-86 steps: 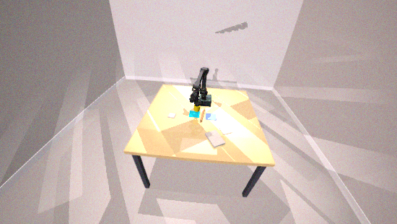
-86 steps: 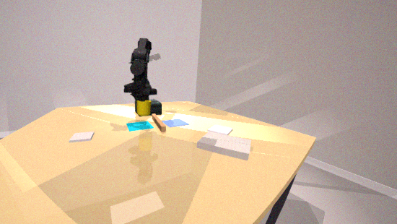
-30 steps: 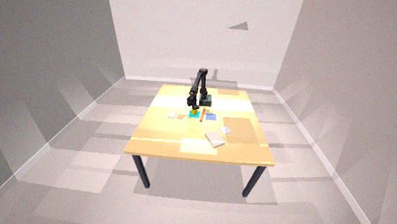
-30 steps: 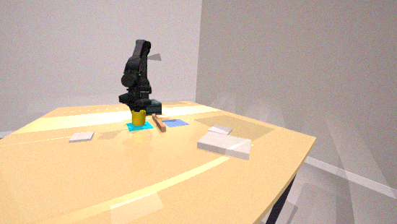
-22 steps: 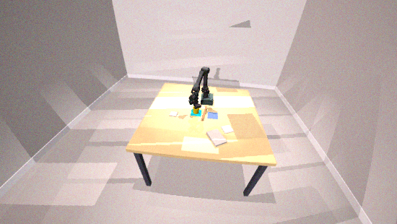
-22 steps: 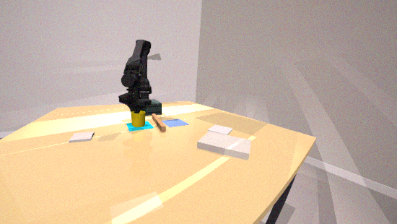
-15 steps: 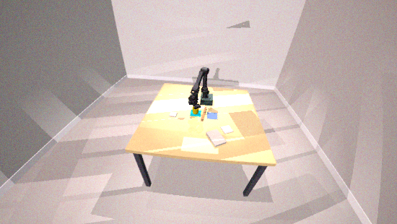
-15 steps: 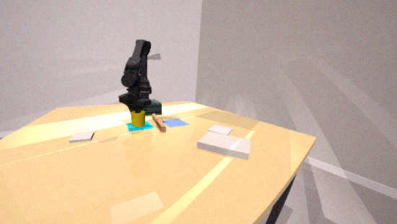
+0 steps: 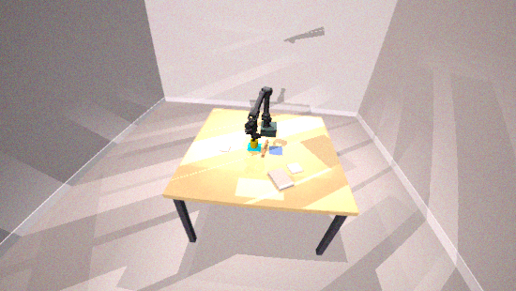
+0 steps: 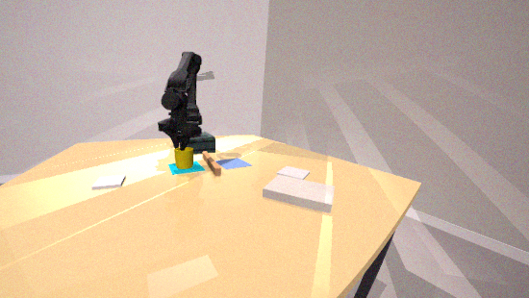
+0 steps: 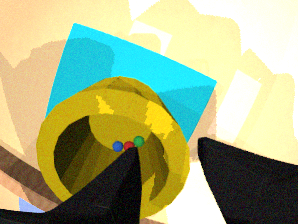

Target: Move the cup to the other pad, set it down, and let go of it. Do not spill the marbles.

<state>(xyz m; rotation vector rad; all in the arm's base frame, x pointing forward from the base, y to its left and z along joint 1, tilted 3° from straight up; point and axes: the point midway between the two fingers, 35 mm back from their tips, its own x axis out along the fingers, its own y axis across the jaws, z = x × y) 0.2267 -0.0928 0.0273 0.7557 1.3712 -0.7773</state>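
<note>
The yellow cup is 20 mm below my gripper tip, 20 mm ahead of it and 10 mm to the left of it. Round my gripper tip: red marble: 40 mm below, 30 mm to the left, 10 mm ahead; then teal pad: 70 mm below, 20 mm to the left, 20 mm ahead; then blue marble: 40 mm below, 30 mm to the left, 20 mm ahead.
</note>
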